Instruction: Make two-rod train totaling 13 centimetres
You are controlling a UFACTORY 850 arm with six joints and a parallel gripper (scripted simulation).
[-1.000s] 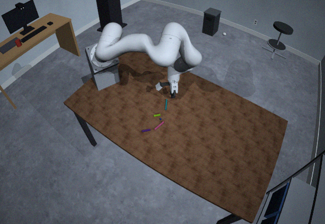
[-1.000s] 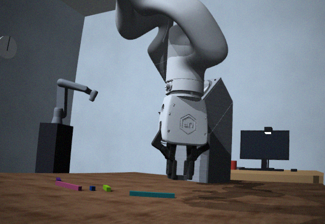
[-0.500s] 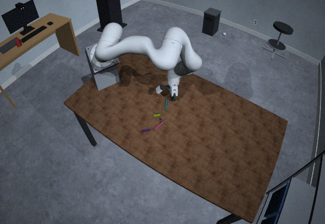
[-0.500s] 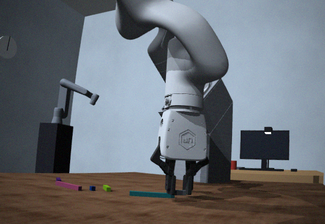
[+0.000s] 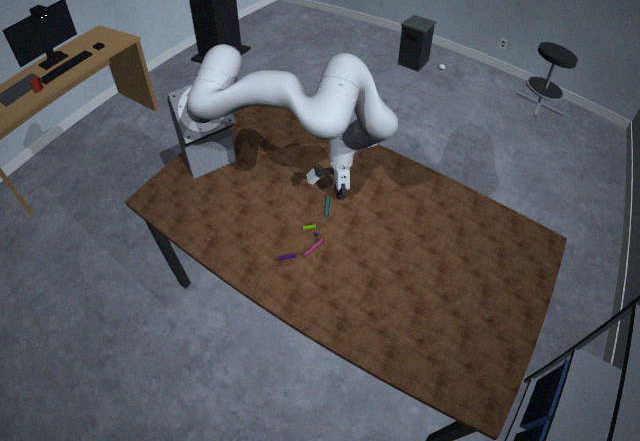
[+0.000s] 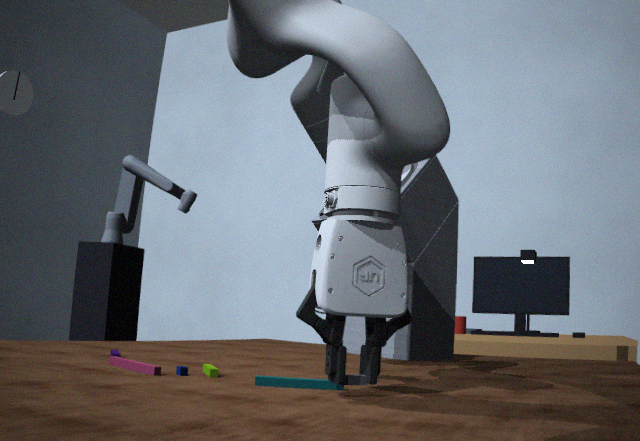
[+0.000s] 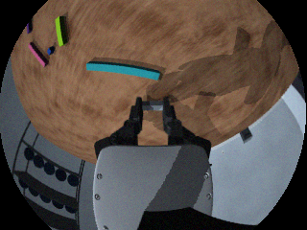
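Right now my hand is 2 cm above the grey rod. Also, from my hand: blue rod 2 cm ahead, 20 cm to the right, 3 cm below; then turquoise rod 1 cm behind, 7 cm to the right, 3 cm below; then lime rod 2 cm behind, 19 cm to the right, 3 cm below.
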